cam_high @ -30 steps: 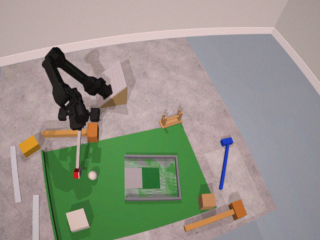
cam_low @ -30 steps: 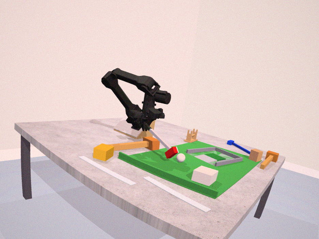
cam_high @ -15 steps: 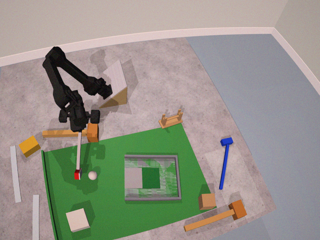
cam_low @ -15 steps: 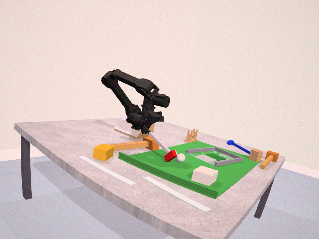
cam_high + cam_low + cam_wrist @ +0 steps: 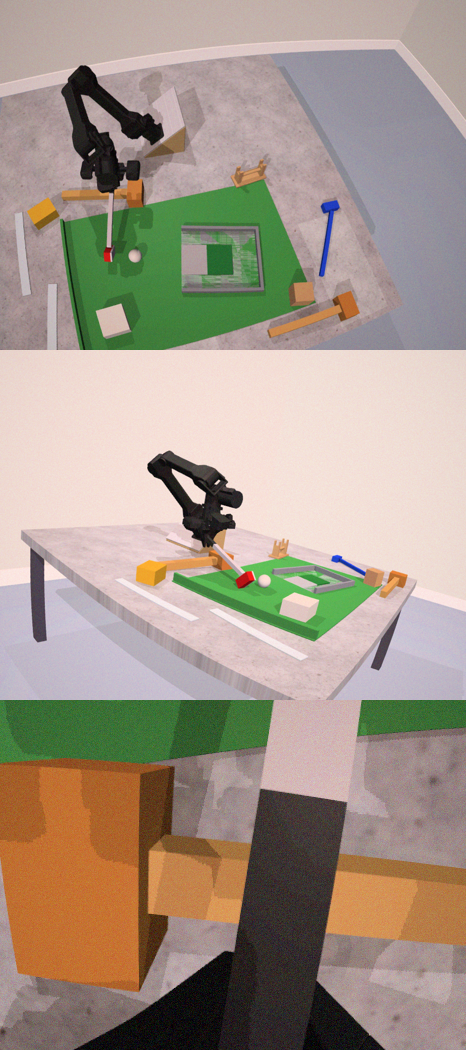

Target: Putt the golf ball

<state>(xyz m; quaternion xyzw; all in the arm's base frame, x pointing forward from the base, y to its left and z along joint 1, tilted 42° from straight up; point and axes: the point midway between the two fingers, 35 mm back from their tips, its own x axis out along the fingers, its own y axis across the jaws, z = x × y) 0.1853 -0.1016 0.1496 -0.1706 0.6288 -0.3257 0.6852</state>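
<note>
Right now the red putter is 120 mm ahead of my gripper tip and 20 mm to the right of it. From my gripper tip the other things lie so: white golf ball (240 mm ahead, 50 mm below, 30 mm to the left); green mat (300 mm ahead, 160 mm to the left, 70 mm below); yellow block (270 mm to the right, 50 mm below, 30 mm ahead).
</note>
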